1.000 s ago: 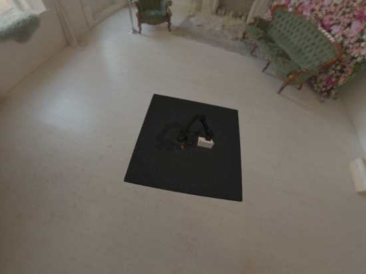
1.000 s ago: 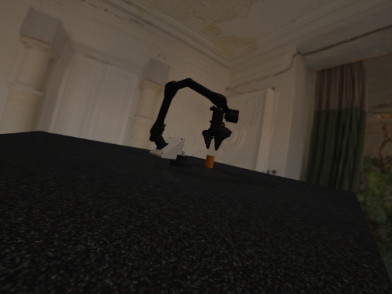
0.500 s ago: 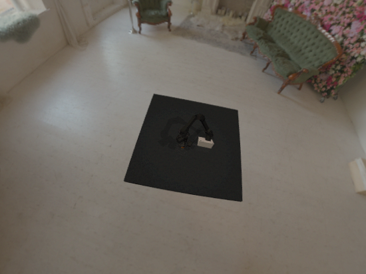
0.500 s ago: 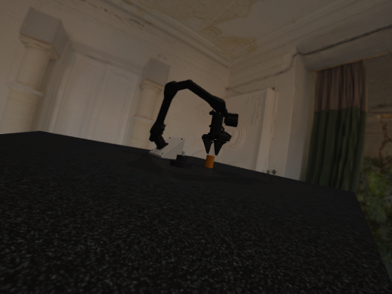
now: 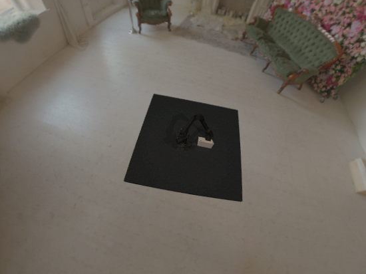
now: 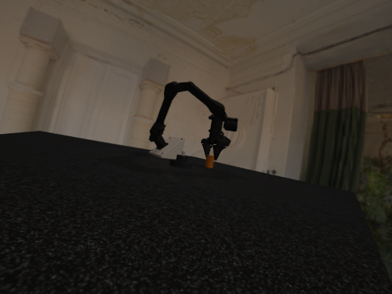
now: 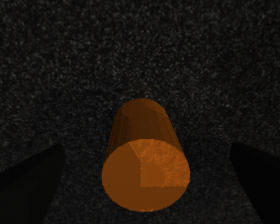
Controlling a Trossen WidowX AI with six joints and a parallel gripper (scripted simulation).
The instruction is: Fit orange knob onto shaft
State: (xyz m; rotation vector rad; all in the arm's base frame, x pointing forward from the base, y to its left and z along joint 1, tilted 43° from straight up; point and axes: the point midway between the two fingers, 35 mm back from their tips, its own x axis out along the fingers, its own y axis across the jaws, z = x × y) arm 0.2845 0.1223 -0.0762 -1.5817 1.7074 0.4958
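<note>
The orange knob is right at my gripper tip. Also, from my gripper tip: dark round pedestal 6 cm ahead, 20 cm to the right, 1 cm below.
</note>
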